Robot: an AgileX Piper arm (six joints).
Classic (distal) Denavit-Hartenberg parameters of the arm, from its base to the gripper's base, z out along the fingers. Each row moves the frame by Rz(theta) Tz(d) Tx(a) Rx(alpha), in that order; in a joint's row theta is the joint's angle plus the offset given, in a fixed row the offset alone. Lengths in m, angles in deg.
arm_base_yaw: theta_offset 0, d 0.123, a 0, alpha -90
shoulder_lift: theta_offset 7.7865, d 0, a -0.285, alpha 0
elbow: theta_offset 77.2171, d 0, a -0.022, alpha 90
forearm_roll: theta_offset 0, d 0.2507, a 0, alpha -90
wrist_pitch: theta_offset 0, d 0, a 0, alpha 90
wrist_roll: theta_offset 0, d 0.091, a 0, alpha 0
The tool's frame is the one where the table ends.
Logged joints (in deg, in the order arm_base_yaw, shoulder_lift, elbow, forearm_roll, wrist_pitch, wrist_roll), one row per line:
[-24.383, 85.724, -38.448, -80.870, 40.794, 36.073]
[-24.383, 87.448, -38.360, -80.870, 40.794, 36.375]
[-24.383, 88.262, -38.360, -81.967, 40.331, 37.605]
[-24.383, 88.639, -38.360, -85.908, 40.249, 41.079]
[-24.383, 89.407, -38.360, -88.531, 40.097, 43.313]
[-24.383, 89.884, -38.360, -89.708, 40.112, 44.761]
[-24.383, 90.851, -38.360, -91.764, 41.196, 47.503]
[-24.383, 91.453, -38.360, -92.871, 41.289, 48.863]
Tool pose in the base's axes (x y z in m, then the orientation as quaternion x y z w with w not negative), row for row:
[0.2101, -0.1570, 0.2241, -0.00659, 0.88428, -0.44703, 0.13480]
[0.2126, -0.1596, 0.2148, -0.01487, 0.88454, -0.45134, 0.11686]
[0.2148, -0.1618, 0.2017, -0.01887, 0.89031, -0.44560, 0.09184]
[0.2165, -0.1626, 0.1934, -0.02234, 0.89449, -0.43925, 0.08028]
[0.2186, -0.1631, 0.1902, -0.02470, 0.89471, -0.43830, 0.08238]
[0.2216, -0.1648, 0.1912, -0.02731, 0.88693, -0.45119, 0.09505]
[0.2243, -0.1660, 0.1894, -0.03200, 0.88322, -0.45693, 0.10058]
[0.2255, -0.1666, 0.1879, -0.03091, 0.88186, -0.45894, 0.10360]
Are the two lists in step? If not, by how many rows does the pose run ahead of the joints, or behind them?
The pose runs 2 rows behind the joints: the pose in row i belongs to the joints in row i - 2.
